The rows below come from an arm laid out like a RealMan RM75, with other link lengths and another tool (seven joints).
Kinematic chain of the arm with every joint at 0, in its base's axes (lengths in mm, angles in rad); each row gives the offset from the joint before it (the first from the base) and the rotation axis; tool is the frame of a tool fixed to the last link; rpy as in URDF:
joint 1: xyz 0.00 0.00 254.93 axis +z
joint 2: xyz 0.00 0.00 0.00 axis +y
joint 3: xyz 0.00 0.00 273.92 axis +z
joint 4: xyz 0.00 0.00 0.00 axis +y
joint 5: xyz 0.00 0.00 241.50 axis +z
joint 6: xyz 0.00 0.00 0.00 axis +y
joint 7: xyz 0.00 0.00 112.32 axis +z
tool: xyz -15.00 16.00 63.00 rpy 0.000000 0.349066 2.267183
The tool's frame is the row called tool.
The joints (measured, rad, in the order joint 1, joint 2, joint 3, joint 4, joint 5, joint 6, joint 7), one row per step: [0.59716, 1.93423, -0.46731, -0.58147, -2.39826, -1.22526, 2.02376]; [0.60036, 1.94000, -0.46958, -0.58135, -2.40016, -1.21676, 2.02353]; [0.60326, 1.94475, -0.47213, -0.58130, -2.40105, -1.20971, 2.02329]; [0.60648, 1.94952, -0.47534, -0.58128, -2.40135, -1.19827, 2.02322]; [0.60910, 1.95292, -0.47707, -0.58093, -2.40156, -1.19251, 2.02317]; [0.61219, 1.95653, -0.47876, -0.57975, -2.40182, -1.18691, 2.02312]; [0.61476, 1.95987, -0.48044, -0.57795, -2.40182, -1.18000, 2.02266]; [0.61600, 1.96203, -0.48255, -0.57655, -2.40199, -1.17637, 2.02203]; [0.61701, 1.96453, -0.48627, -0.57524, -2.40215, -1.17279, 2.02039]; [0.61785, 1.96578, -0.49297, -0.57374, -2.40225, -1.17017, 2.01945]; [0.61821, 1.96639, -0.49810, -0.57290, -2.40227, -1.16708, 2.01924]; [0.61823, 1.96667, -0.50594, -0.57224, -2.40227, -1.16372, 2.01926]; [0.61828, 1.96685, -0.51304, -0.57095, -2.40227, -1.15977, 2.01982]
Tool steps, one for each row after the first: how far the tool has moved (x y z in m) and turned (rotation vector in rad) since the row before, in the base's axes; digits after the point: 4 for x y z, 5 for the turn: [-0.0012, 0.0012, -0.0030, 0.00004, -0.00293, 0.00136]; [-0.0012, 0.0011, -0.0025, 0.00002, -0.00237, 0.00182]; [-0.0010, 0.0017, -0.0022, 0.00324, -0.00478, 0.00109]; [-0.0011, 0.0011, -0.0018, 0.00072, -0.00148, 0.00146]; [-0.0013, 0.0011, -0.0021, -0.00006, -0.00071, 0.00161]; [-0.0009, 0.0010, -0.0020, 0.00081, -0.00135, 0.00083]; [-0.0005, 0.0003, -0.0016, -0.00119, -0.00110, 0.00090]; [-0.0006, 0.0001, -0.0020, -0.00268, -0.00226, 0.00219]; [-0.0005, 0.0000, -0.0018, -0.00494, -0.00377, 0.00280]; [-0.0001, 0.0001, -0.0010, -0.00245, -0.00367, 0.00129]; [0.0000, 0.0000, -0.0011, -0.00392, -0.00552, 0.00182]; [0.0001, 0.0000, -0.0011, -0.00320, -0.00489, 0.00070]
